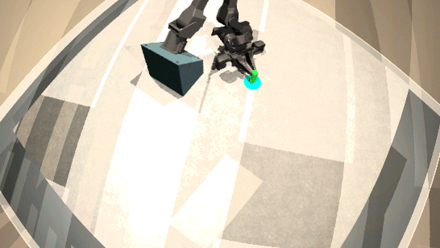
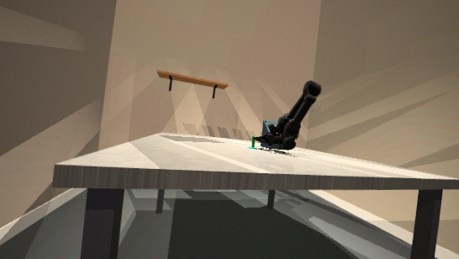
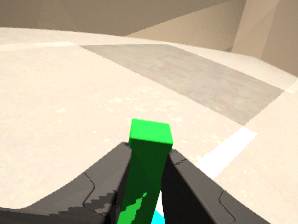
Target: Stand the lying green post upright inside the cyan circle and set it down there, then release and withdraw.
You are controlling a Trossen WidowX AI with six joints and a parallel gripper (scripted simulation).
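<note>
Right now the cyan circle is 6 cm below my gripper tip. From my gripper tip the other things lie so: green post: 2 cm below.
</note>
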